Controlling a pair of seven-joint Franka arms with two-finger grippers.
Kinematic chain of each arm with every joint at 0, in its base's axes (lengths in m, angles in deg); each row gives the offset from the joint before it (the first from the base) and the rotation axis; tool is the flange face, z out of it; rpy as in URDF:
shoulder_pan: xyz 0 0 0.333 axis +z
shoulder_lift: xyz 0 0 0 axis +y
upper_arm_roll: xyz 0 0 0.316 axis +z
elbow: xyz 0.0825 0 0 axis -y
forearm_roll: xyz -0.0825 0 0.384 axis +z
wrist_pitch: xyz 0 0 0 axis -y
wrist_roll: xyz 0.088 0 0 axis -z
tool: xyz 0 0 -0.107 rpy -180 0 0
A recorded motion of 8 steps. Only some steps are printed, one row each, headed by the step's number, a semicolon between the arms.
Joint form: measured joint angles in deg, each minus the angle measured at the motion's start. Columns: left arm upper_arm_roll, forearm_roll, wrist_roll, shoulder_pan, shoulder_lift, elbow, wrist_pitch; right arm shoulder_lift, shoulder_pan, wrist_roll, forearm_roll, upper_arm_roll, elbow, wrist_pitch.
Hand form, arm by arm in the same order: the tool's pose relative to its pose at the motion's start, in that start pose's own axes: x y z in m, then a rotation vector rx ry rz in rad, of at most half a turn. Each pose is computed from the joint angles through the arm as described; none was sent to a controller.
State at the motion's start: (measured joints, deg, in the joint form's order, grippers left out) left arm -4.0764 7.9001 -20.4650 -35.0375 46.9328 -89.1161 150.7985; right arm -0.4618 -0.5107 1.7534 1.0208 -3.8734 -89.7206 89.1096
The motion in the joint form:
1: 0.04 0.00 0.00 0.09 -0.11 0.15 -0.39; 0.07 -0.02 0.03 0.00 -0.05 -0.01 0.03
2: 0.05 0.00 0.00 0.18 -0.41 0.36 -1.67; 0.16 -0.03 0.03 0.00 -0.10 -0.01 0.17
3: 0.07 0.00 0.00 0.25 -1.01 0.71 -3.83; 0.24 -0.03 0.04 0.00 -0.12 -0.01 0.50
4: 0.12 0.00 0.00 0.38 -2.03 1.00 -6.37; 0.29 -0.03 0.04 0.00 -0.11 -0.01 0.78
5: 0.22 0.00 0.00 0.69 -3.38 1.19 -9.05; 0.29 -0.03 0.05 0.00 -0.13 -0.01 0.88
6: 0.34 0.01 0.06 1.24 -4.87 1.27 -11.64; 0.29 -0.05 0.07 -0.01 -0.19 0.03 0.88
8: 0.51 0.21 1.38 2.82 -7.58 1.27 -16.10; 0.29 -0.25 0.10 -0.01 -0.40 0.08 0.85
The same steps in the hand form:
1: 0.0014 -0.0015 -0.0015 0.0024 -0.0018 -0.0020; 0.0004 0.0007 0.0007 -0.0001 -0.0008 0.0018
2: 0.0025 -0.0029 -0.0043 0.0088 -0.0139 -0.0039; 0.0012 0.0012 0.0013 -0.0002 0.0001 0.0028
3: 0.0047 -0.0043 -0.0101 0.0190 -0.0330 -0.0059; 0.0022 0.0013 0.0016 -0.0001 0.0044 0.0034
4: 0.0080 -0.0068 -0.0201 0.0308 -0.0520 -0.0093; 0.0030 0.0012 0.0016 -0.0001 0.0084 0.0032
5: 0.0125 -0.0119 -0.0331 0.0441 -0.0692 -0.0164; 0.0032 0.0014 0.0015 0.0000 0.0102 0.0038
6: 0.0174 -0.0201 -0.0474 0.0578 -0.0843 -0.0268; 0.0032 0.0022 0.0011 -0.0002 0.0109 0.0055
8: 0.0259 -0.0421 -0.0733 0.0835 -0.1106 -0.0323; 0.0033 0.0061 0.0007 -0.0002 0.0114 0.0132

